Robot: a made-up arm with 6 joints.
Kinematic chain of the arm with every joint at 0, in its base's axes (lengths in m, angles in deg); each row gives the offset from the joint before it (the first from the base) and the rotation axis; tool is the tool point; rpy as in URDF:
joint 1: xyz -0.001 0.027 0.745 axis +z
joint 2: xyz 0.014 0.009 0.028 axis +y
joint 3: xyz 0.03 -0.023 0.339 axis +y
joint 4: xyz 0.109 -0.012 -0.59 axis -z
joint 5: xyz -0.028 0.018 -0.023 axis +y
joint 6: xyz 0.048 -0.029 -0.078 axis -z
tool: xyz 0.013 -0.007 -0.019 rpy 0 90 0
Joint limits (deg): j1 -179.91..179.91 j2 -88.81..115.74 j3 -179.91..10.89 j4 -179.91..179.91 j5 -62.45..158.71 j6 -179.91..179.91
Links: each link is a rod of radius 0.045 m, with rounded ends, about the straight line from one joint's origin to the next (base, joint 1, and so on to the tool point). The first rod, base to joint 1, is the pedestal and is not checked.
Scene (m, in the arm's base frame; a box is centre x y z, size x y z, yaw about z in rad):
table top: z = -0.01
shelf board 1: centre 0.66 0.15 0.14 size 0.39 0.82 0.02 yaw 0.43
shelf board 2: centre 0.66 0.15 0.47 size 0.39 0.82 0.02 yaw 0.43
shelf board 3: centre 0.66 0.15 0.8 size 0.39 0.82 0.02 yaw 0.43
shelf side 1: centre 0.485 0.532 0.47 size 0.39 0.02 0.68 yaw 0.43
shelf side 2: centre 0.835 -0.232 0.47 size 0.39 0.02 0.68 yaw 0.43
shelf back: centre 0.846 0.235 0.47 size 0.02 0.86 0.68 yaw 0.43
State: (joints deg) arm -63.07 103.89 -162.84 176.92 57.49 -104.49
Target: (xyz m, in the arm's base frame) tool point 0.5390 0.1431 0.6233
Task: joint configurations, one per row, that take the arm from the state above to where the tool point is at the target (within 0.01 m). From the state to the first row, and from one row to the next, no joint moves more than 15 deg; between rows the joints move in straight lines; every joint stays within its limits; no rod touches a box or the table.
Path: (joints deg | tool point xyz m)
1: -70.56 101.79 -151.26 177.52 70.62 -95.89 | 0.3108 -0.9292 0.3824
2: -78.04 99.69 -139.67 178.12 83.74 -87.29 | 0.1733 -0.9107 0.3123
3: -85.53 97.59 -128.09 178.71 96.87 -78.69 | 0.0448 -0.8593 0.2531
4: -93.01 95.49 -116.50 179.31 110.00 -70.08 | -0.0666 -0.7788 0.2067
5: -100.50 93.39 -104.92 179.91 123.12 -61.48 | -0.1545 -0.6756 0.1750
6: -87.00 78.79 -91.20 172.83 125.02 -69.20 | 0.0300 -0.6982 0.2714
7: -73.50 64.19 -77.49 165.75 126.92 -76.92 | 0.2084 -0.6503 0.3651
8: -60.01 49.59 -63.77 158.67 128.82 -84.63 | 0.3536 -0.5408 0.4506
9: -46.51 34.99 -50.06 151.59 130.72 -92.35 | 0.4453 -0.3895 0.5228
10: -33.01 20.39 -36.34 144.51 132.61 -100.07 | 0.4735 -0.2218 0.5775
11: -19.52 5.79 -22.62 137.43 134.51 -107.79 | 0.4403 -0.0645 0.6115
12: -6.02 -8.81 -8.91 130.35 136.41 -115.50 | 0.3584 0.0603 0.6233
13: -0.51 1.08 -21.95 132.55 126.28 -114.12 | 0.4519 0.0941 0.6276
14: 5.00 10.97 -34.98 134.76 116.14 -112.74 | 0.5390 0.1431 0.6233

